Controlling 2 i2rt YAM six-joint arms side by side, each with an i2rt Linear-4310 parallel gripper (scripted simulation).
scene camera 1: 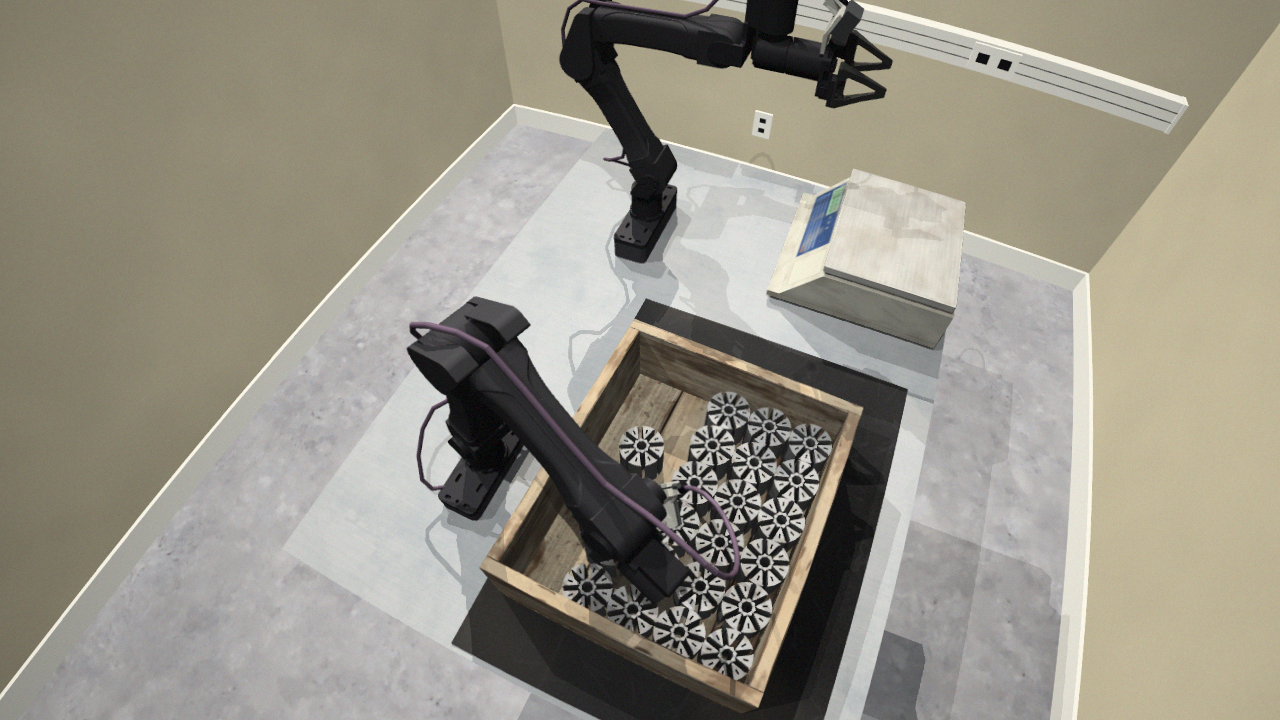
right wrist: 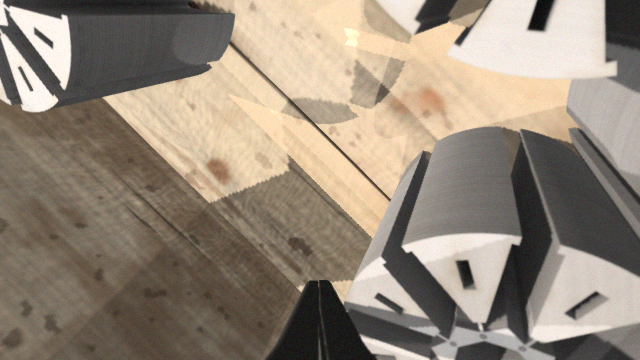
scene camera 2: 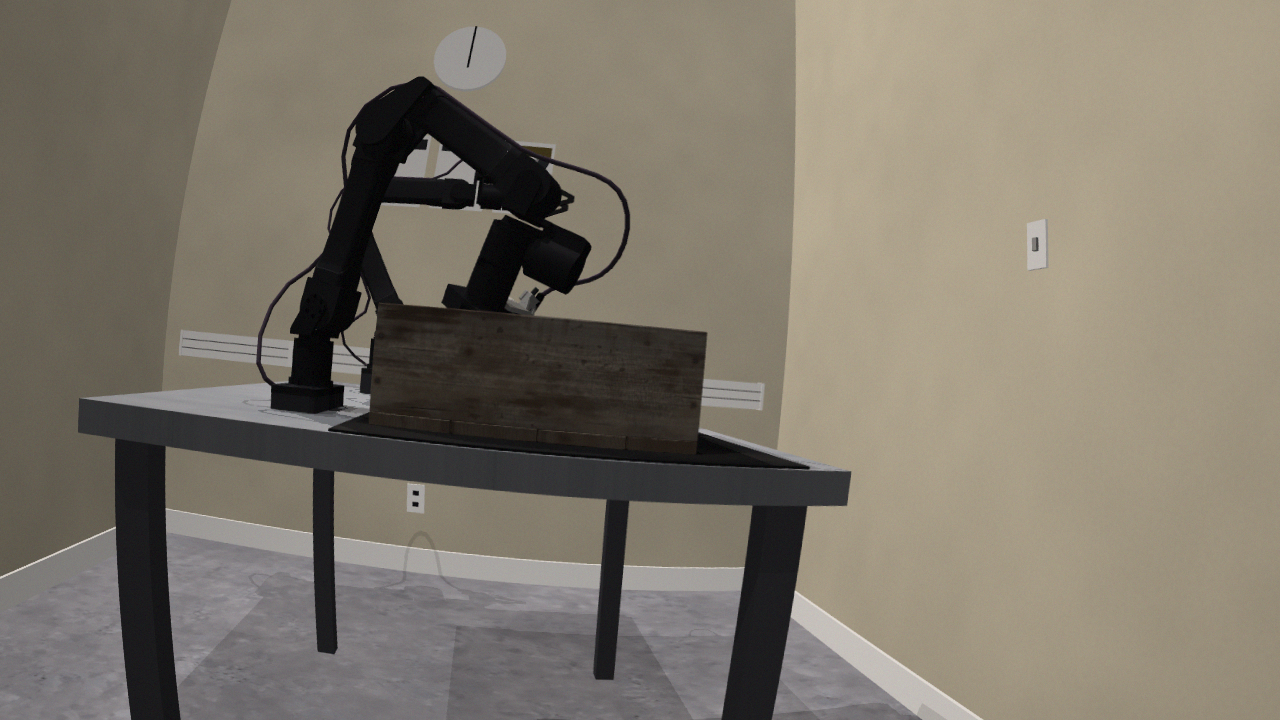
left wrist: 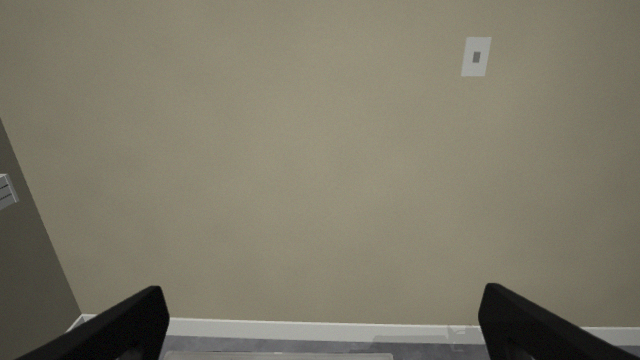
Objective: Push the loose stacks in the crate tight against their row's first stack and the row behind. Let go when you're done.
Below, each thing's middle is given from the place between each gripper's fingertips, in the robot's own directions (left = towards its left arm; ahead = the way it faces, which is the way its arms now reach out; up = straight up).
My right gripper is now 10 cm short of the wooden crate (scene camera 1: 655,378), 7 cm to the right of it and 3 cm above it. Also, from my right hand: scale (scene camera 1: 897,238) (26 cm ahead, 73 cm to the left).
Now: left hand (scene camera 1: 888,78) 38 cm above the scale, 10 cm short of it and 7 cm to the right of it. Round my left hand: wooden crate: 59 cm to the right, 41 cm below, 5 cm behind.
